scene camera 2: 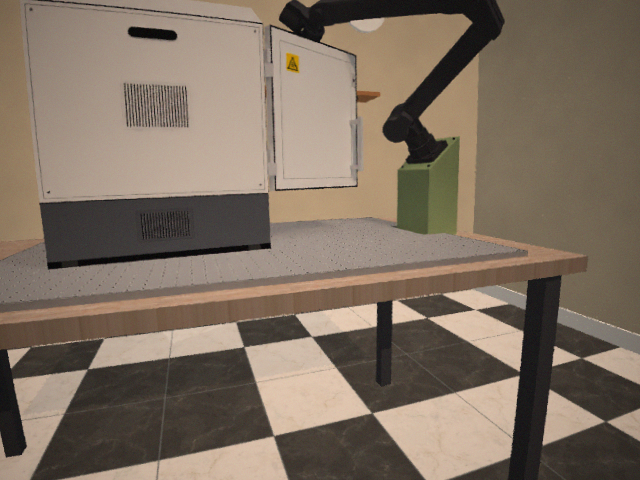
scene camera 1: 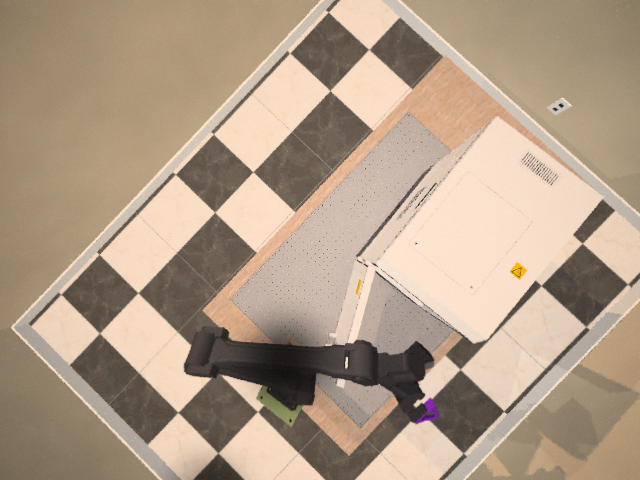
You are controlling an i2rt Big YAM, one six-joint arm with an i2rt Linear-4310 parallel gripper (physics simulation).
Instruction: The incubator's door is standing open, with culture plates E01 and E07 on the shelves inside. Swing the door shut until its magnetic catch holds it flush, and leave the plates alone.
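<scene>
The white incubator stands on the table. Its door is wide open, hinged at one front corner. The outer face and handle of the door show in the scene camera 2 view. My gripper is open and empty, its purple fingertips beyond the door's inner side and apart from the incubator, over the table's edge region. My arm crosses over the door's free end in the scene camera 1 view. The fingers are hidden behind the door in the scene camera 2 view. Plates E01 and E07 do not show.
A grey perforated board lies on the wooden table. My arm's green pedestal stands at the table's end. A small brown wall shelf shows behind the door.
</scene>
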